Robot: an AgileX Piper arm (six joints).
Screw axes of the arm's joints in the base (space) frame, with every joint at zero. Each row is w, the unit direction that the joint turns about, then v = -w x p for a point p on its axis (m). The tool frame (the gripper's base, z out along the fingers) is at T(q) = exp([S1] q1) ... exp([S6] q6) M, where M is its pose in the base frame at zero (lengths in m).
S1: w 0 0 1 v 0 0 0
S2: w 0 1 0 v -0.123 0 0
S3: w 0 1 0 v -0.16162 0 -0.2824
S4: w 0.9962 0 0.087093 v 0 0.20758 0
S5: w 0 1 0 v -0.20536 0 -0.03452
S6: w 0.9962 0 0.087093 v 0 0.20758 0
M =
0.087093 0 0.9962 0.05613
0 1 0 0
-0.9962 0 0.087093 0.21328
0 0 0 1
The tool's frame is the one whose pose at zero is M.
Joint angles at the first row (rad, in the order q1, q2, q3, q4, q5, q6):
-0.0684, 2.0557, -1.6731, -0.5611, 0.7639, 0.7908
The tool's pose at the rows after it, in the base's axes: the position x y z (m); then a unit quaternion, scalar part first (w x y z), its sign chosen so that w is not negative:
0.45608 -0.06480 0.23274 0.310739 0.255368 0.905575 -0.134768
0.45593 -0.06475 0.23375 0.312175 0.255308 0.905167 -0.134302
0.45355 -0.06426 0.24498 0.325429 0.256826 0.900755 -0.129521
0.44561 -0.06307 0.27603 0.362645 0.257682 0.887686 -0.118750
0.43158 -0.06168 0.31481 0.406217 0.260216 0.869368 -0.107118
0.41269 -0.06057 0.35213 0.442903 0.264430 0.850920 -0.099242
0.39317 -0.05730 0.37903 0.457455 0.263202 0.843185 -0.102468
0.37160 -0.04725 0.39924 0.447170 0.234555 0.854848 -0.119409
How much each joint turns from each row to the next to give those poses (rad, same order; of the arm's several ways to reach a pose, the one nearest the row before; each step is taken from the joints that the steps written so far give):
0.0000, 0.0001, 0.0000, 0.0000, 0.0000, 0.0000
0.0000, -0.0022, 0.0000, 0.0000, -0.0011, 0.0000
0.0000, -0.0242, 0.0000, 0.0024, -0.0058, 0.0009
0.0000, -0.0671, 0.0000, 0.0010, -0.0167, 0.0000
0.0000, -0.0865, 0.0000, 0.0000, -0.0120, 0.0021
0.0000, -0.0883, 0.0000, 0.0000, 0.0051, 0.0000
0.0085, -0.0719, 0.0001, 0.0000, 0.0405, -0.0191
0.0287, -0.0667, -0.0001, 0.0142, 0.0853, -0.0911

